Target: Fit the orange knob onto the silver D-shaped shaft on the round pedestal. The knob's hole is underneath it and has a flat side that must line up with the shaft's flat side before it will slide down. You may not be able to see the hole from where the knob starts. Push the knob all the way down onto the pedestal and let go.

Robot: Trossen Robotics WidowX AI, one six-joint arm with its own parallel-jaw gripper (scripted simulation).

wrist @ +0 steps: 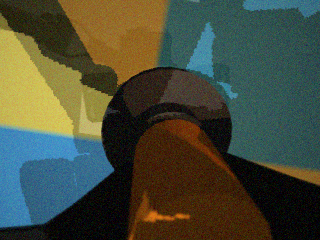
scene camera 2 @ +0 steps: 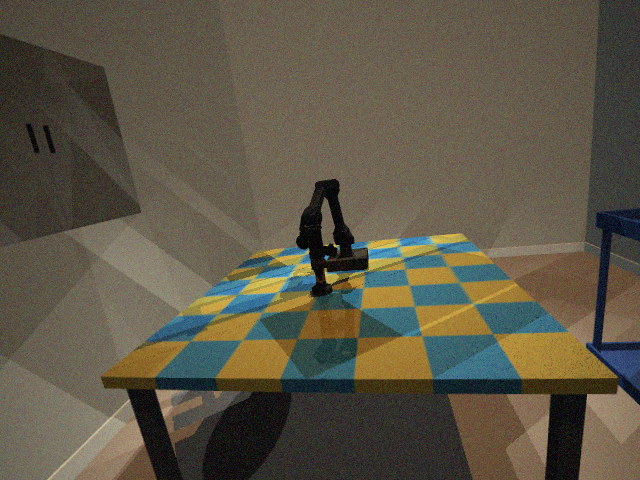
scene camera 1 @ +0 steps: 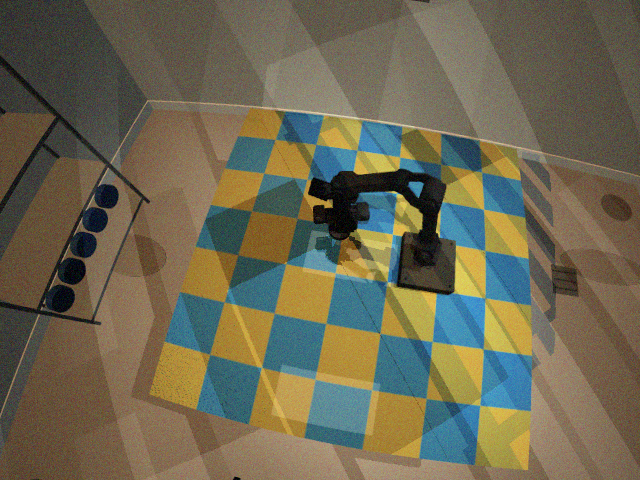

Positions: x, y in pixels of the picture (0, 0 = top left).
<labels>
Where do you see an orange knob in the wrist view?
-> At 179, 177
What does the gripper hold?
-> An orange knob.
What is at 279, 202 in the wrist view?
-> The gripper.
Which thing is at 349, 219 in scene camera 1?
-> The gripper.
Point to a dark round pedestal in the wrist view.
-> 152, 96
</labels>
